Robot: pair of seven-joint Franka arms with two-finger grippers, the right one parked.
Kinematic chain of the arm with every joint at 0, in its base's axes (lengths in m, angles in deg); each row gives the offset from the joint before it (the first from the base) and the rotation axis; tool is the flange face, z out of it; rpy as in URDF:
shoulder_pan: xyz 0 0 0.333 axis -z
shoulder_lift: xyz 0 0 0 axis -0.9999 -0.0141 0
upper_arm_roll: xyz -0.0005 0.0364 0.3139 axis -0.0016 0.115 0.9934
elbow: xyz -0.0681 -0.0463 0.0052 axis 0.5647 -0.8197 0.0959
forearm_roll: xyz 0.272 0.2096 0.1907 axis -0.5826 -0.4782 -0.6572
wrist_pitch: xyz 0 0 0 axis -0.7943 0.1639 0.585
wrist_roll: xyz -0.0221 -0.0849 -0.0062 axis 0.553 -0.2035 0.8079
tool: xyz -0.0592 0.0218 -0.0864 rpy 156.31 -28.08 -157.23
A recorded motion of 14 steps. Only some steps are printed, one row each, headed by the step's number.
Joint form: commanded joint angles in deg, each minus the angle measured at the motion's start. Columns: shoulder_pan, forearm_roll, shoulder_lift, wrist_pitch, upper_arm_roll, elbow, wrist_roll.
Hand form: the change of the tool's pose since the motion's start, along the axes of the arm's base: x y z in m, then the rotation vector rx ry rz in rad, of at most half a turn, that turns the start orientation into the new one. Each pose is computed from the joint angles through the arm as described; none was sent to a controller.
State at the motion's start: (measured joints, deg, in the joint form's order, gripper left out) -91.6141 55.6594 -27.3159 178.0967 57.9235 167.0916 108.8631
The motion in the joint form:
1: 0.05 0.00 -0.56 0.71 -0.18 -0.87 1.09
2: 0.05 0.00 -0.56 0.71 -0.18 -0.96 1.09
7: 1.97 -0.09 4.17 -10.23 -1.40 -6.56 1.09
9: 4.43 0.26 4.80 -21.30 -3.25 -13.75 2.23
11: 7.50 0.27 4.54 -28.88 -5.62 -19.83 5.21
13: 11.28 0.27 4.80 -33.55 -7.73 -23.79 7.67
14: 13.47 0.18 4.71 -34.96 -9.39 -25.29 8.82
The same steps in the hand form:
1: 0.0062 -0.0020 0.0011 0.0015 -0.0184 0.0145
2: 0.0067 -0.0020 0.0017 0.0016 -0.0200 0.0145
7: 0.0249 -0.0318 0.0736 0.0004 -0.0095 -0.0340
9: 0.0377 -0.0752 0.1194 -0.0055 0.0463 -0.0781
11: 0.0425 -0.1312 0.1545 -0.0033 0.0753 -0.1157
13: 0.0351 -0.1916 0.1832 -0.0009 0.0819 -0.1722
14: 0.0262 -0.2303 0.1930 -0.0018 0.0814 -0.2182

